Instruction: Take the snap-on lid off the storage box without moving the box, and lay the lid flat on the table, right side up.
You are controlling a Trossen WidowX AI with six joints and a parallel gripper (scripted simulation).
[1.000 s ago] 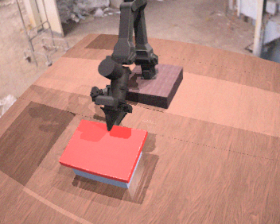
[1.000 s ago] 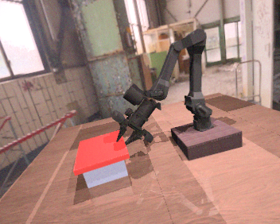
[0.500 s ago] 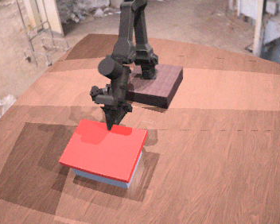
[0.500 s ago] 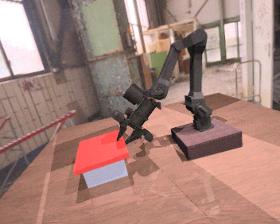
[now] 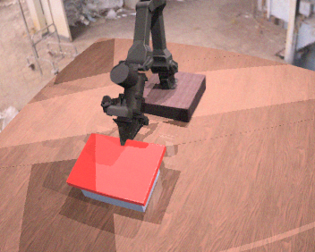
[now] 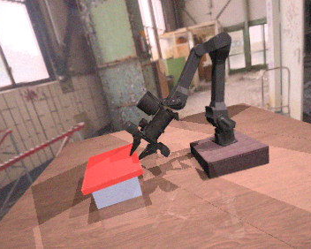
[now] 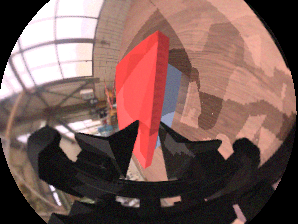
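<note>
The lid lies 80 mm ahead of my gripper tip. Round my gripper tip: storage box 80 mm ahead, 50 mm below.
</note>
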